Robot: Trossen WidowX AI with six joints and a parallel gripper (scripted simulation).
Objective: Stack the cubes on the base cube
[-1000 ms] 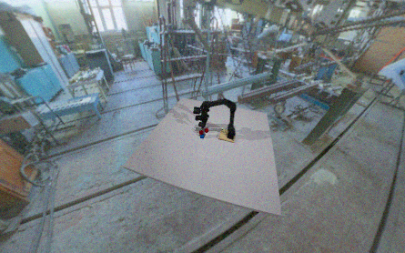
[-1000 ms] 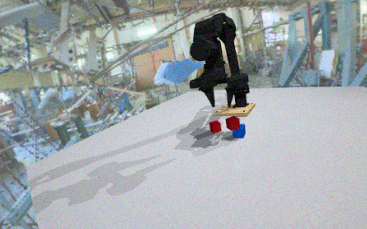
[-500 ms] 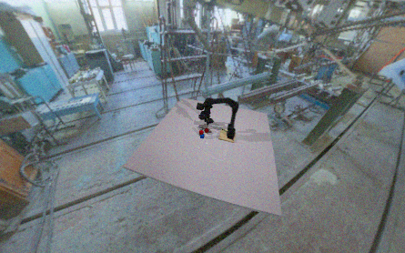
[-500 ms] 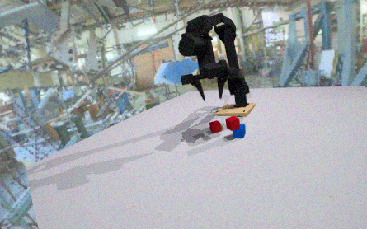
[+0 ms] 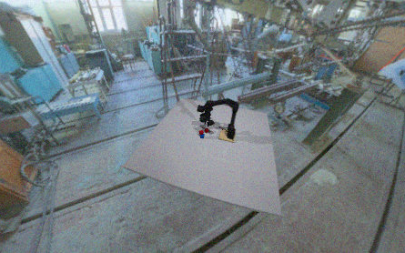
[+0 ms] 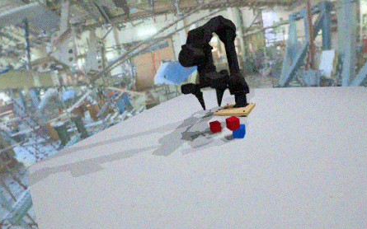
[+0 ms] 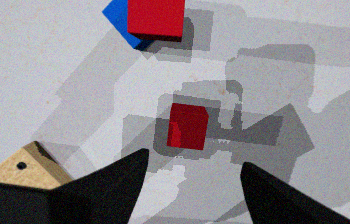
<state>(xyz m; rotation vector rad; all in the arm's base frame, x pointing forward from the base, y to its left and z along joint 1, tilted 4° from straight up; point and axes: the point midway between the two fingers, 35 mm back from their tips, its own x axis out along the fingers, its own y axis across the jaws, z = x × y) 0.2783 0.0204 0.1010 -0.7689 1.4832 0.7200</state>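
The blue base cube is 100 mm to the left of my gripper tip and 70 mm below it.
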